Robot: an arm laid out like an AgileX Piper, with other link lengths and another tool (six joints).
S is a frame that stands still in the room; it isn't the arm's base.
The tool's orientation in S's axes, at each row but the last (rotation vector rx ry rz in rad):
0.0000 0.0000 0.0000
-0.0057 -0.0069 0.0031
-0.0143 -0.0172 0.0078
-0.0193 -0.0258 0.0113
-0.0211 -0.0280 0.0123
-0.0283 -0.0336 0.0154
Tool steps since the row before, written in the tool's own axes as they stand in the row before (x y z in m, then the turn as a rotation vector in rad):
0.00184 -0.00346 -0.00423 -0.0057 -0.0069 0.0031
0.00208 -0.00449 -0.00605 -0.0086 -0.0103 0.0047
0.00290 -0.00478 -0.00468 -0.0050 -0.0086 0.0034
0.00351 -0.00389 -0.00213 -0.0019 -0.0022 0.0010
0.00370 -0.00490 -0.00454 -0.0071 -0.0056 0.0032
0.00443 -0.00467 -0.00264 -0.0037 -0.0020 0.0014
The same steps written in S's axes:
0.00184 -0.00346 -0.00423 -0.0057 -0.0069 0.0031
0.00214 -0.00452 -0.00601 -0.0086 -0.0103 0.0047
0.00302 -0.00482 -0.00456 -0.0050 -0.0086 0.0034
0.00361 -0.00389 -0.00196 -0.0019 -0.0022 0.0010
0.00388 -0.00495 -0.00433 -0.0071 -0.0056 0.0031
0.00459 -0.00467 -0.00236 -0.0037 -0.0020 0.0013

